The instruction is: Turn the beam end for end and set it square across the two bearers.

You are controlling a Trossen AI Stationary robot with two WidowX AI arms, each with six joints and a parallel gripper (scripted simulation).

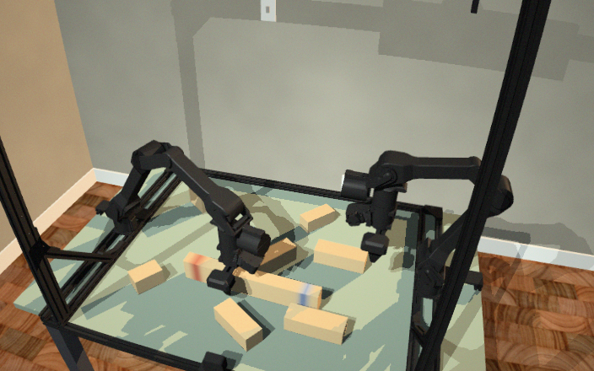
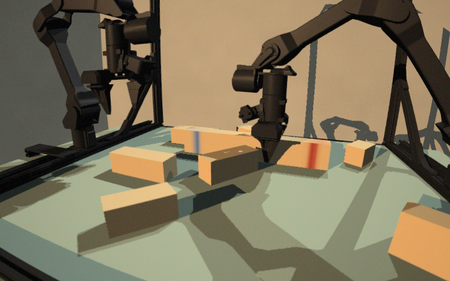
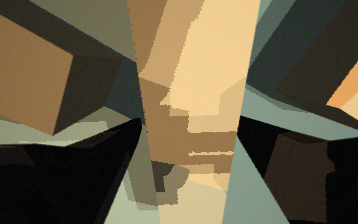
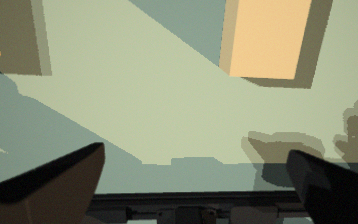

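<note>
Right now the beam is 50 mm to the right of my left hand and 10 mm below it.
My right hand is 30 cm to the right of the beam, 13 cm above it and 11 cm past it.
</note>
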